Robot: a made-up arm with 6 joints. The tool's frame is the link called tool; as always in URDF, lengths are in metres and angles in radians. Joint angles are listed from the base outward.
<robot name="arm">
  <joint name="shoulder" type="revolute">
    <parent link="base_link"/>
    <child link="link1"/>
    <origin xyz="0 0 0.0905" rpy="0 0 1.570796"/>
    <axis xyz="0 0 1"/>
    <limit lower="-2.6" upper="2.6"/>
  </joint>
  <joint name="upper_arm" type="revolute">
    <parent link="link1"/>
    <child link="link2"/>
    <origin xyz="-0.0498 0.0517 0.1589" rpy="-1.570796 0 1.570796"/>
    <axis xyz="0 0 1"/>
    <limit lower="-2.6" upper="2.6"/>
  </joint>
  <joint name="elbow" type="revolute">
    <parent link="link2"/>
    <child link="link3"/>
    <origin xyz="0.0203 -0.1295 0.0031" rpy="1.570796 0 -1.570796"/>
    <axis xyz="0 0 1"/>
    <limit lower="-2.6" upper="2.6"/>
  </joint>
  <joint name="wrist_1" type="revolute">
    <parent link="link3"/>
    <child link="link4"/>
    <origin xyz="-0.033 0.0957 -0.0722" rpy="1.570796 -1.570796 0"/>
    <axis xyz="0 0 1"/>
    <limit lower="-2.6" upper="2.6"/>
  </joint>
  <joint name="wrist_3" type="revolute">
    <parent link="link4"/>
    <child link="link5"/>
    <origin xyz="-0.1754 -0.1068 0.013" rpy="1.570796 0 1.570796"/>
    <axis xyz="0 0 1"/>
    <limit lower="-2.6" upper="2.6"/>
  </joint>
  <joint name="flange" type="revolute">
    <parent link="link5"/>
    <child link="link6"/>
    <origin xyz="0.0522 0.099 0.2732" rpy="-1.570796 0 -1.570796"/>
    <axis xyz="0 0 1"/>
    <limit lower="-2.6" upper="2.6"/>
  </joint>
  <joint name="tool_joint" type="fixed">
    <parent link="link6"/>
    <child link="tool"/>
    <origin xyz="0.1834 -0.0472 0.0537" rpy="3.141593 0 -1.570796"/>
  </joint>
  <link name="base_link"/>
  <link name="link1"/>
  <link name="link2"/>
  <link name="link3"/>
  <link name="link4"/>
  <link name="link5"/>
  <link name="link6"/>
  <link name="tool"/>
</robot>
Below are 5 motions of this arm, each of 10 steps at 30 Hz.
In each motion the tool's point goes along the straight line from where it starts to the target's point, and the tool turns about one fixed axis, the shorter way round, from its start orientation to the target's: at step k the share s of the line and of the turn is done. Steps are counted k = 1, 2, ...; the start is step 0. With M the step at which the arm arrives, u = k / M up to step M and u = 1 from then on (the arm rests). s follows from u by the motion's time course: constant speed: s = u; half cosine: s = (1 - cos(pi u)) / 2; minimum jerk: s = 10 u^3 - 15 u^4 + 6 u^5.
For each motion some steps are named. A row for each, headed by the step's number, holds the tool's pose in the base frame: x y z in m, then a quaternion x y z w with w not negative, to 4 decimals.
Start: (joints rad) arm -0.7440 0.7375 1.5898 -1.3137 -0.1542 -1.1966
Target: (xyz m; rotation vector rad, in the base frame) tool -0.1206 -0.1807 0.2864 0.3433 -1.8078 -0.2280
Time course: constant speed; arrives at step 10
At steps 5, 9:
5: -0.2065 -0.1551 0.3017 0.0193 -0.8343 -0.1252 0.5366
9: -0.1378 -0.1756 0.2895 0.1225 -0.7923 -0.1039 0.5886

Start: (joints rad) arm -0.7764 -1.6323 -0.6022 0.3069 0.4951 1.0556
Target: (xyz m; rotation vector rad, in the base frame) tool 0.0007 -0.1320 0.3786 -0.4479 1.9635 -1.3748
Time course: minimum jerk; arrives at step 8
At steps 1, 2, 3, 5, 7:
1: -0.0092 -0.1533 0.3702 -0.2053 0.7868 -0.4716 0.3411
2: -0.0083 -0.1514 0.3709 -0.2024 0.7842 -0.4768 0.3415
3: -0.0066 -0.1477 0.3724 -0.1968 0.7791 -0.4871 0.3422
5: -0.0021 -0.1380 0.3762 -0.1817 0.7650 -0.5134 0.3437
7: 0.0005 -0.1323 0.3785 -0.1730 0.7565 -0.5284 0.3443

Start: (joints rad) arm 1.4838 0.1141 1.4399 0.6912 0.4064 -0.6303
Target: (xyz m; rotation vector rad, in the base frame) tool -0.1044 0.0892 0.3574 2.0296 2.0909 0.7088
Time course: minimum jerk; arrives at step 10
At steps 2, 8, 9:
2: -0.1205 0.0518 0.3082 0.5743 0.5561 0.5920 0.1025
8: -0.1054 0.0869 0.3544 0.6718 0.6899 0.2593 0.0736
9: -0.1045 0.0889 0.3570 0.6746 0.6946 0.2392 0.0716

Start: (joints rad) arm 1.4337 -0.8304 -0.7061 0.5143 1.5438 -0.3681
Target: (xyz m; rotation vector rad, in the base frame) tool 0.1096 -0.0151 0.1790 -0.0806 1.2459 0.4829
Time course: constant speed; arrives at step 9
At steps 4, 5, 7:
4: 0.1062 0.0175 0.1888 -0.0176 0.5524 0.3061 0.7751
5: 0.1069 0.0110 0.1868 -0.0216 0.5578 0.2898 0.7775
7: 0.1082 -0.0021 0.1829 -0.0295 0.5680 0.2570 0.7813

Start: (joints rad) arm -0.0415 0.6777 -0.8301 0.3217 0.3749 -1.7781
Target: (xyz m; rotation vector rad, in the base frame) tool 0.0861 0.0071 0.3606 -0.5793 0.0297 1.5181
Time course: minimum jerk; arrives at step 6
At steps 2, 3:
2: 0.0885 -0.0028 0.3676 -0.2634 0.0203 0.6345 0.7263
3: 0.0876 0.0008 0.3650 -0.2618 0.0177 0.6508 0.7124

